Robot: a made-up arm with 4 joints.
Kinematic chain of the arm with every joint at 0, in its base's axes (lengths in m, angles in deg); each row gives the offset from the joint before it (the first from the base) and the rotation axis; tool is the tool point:
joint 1: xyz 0 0 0.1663 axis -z
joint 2: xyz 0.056 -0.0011 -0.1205 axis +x
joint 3: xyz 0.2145 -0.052 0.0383 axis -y
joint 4: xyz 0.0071 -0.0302 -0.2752 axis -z
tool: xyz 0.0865 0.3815 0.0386
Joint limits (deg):
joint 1: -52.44..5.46
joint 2: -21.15..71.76
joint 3: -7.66..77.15
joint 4: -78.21..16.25
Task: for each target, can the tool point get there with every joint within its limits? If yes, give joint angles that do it. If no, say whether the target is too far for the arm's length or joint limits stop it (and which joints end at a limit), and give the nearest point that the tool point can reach.
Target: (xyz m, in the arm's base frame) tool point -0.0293 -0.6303 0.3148
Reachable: no: joint limits stop it (at a limit: joint 1, joint 2, joint 3, joint 4) | nearest point -0.1968 0.0168 0.0753 | short by 0.710 m
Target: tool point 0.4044 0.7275 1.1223
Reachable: no: too far | nearest point 0.3045 0.4533 0.3585 | short by 0.818 m
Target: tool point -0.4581 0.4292 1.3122
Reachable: no: too far | nearest point -0.0977 0.3254 0.2767 | short by 1.101 m
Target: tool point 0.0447 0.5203 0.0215
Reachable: yes | joints -43.24 34.41 57.80 -36.99
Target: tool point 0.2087 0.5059 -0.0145
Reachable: yes | joints -30.26 20.89 9.06 5.39
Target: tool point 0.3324 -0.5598 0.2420
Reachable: no: joint limits stop it (at a limit: joint 1, joint 2, joint 3, joint 4) | nearest point 0.5341 -0.1399 0.3482 | short by 0.478 m
